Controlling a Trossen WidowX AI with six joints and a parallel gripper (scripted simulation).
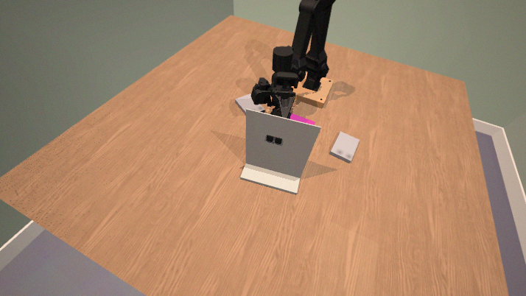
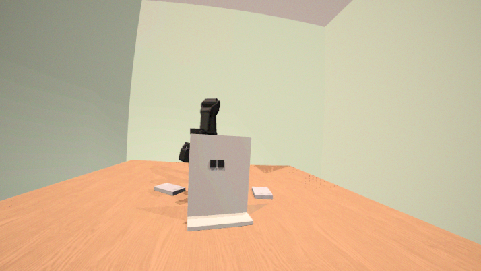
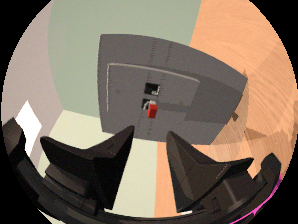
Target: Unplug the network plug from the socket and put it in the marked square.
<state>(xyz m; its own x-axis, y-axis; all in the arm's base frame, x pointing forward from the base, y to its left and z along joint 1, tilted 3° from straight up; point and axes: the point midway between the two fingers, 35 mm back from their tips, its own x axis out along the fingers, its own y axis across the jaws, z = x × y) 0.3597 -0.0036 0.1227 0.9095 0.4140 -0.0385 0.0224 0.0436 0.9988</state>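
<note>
Right now the plug is 5 cm ahead of my gripper tip and 1 cm to the left of it. Also, from my gripper tip: square 15 cm behind, 1 cm to the left, 15 cm below; panel 7 cm ahead, 1 cm to the left, 5 cm below.
</note>
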